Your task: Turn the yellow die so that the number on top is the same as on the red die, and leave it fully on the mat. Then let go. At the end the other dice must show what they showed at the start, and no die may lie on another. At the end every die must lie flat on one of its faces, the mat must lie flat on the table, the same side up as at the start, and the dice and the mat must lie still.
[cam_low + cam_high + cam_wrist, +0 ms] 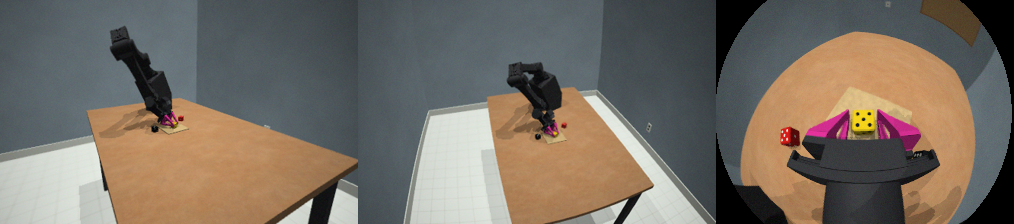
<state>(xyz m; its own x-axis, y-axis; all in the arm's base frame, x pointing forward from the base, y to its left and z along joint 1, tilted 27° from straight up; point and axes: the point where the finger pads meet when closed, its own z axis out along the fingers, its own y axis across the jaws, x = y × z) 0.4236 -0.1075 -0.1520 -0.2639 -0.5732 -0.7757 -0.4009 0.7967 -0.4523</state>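
The yellow die is 1 cm behind my hand and 1 cm below it. Also, from my hand: red die (9 cm behind, 11 cm to the left, 1 cm below); then tan mat (1 cm behind, 1 cm to the right, 2 cm below); then black die (3 cm behind, 12 cm to the right, 1 cm below).
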